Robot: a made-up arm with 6 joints.
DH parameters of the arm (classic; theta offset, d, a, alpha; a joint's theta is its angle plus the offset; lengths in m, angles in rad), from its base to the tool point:
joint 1: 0 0.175 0 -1.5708
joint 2: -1.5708 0 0.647 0
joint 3: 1.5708 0.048 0 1.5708
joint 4: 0 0.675 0 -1.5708
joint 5: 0 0 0 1.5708
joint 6: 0 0.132 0 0
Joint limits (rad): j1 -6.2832..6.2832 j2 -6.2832..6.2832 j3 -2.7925..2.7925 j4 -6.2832..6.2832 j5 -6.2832..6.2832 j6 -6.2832..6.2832
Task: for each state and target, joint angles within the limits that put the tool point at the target. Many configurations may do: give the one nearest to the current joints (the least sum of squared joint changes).
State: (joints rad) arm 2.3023 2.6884 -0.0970 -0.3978 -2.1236 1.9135
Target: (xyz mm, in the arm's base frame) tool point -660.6 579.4 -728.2
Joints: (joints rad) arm 2.3150 2.5199 -0.1256 -0.3984 -2.0474 1.9135
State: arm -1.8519 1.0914 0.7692 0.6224 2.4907 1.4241
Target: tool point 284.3 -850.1 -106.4
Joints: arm -1.3547 1.2236 1.2872 0.6135 2.4675 1.4241
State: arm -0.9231 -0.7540 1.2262 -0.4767 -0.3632 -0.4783
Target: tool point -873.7 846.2 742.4
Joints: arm -0.7100 -1.5583 0.8277 -0.4568 -0.4281 -0.4783
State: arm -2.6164 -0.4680 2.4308 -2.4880 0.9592 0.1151
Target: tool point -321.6 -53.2 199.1
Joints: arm -2.8852 -0.1996 2.7925 -2.2888 0.9033 0.1151
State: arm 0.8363 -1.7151 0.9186 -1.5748 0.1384 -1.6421
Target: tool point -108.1 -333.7 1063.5
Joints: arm 1.2749 -1.3537 1.7108 -1.5352 0.3232 -1.6421
